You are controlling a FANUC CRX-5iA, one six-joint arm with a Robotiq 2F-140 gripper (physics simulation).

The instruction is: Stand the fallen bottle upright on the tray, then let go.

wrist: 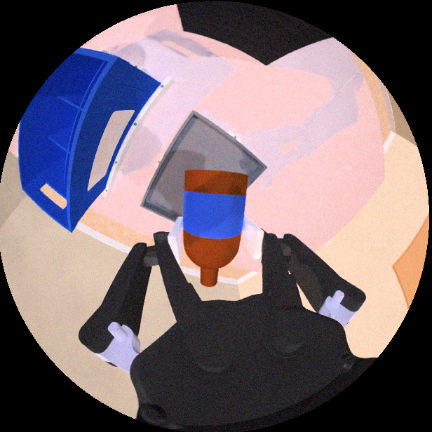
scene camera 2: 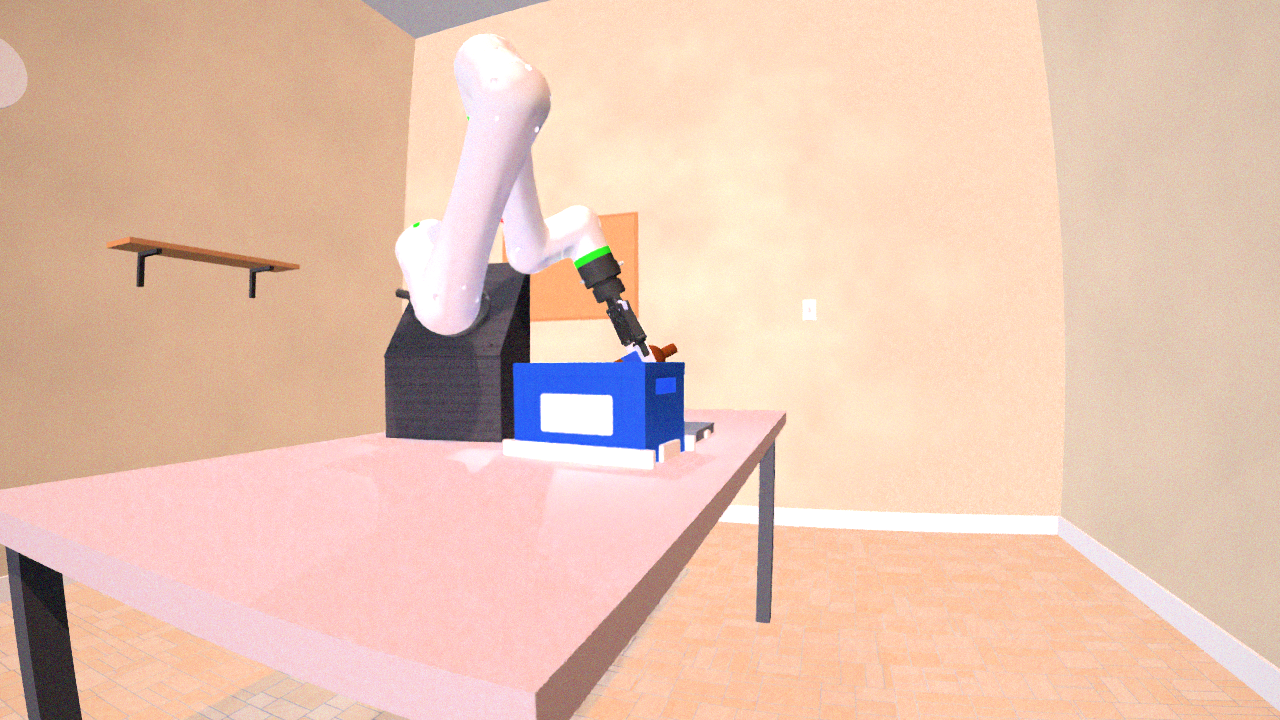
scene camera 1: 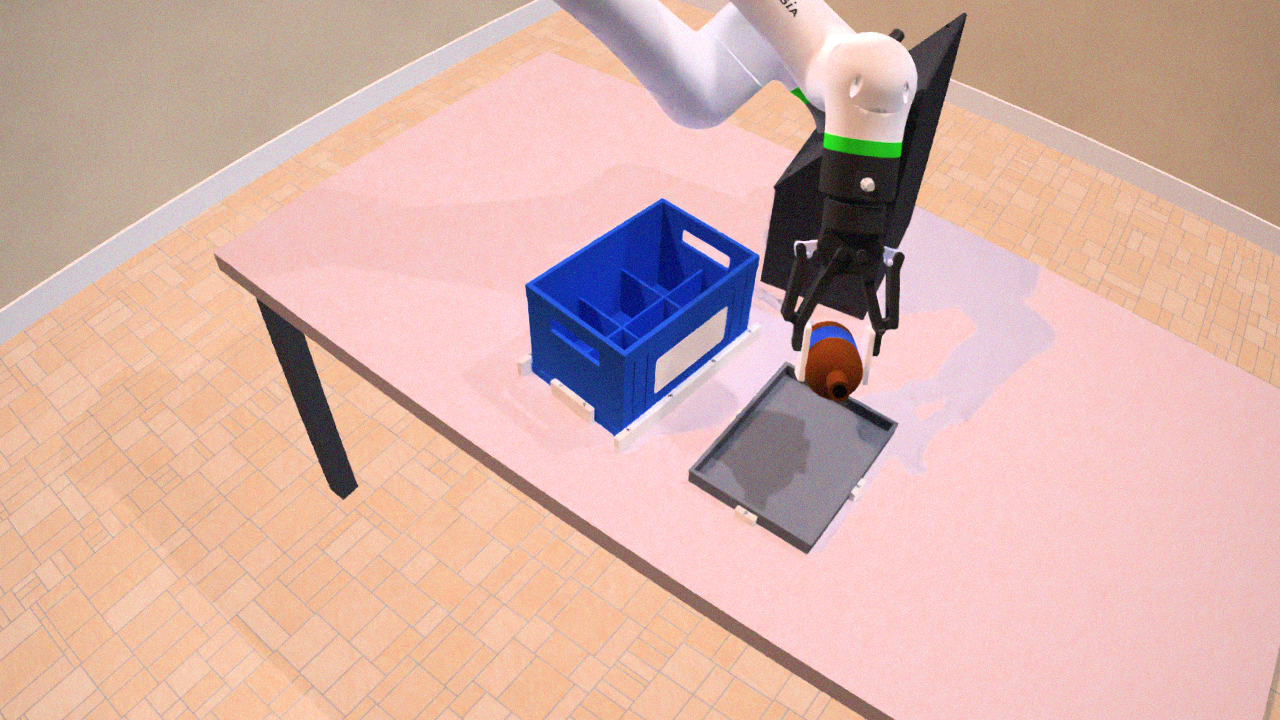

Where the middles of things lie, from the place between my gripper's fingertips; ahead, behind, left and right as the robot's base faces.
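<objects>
With the brown bottle (scene camera 1: 834,370) as my reference, my hand is 10 mm past it, 10 mm below it and 10 mm to the left of it.
</objects>
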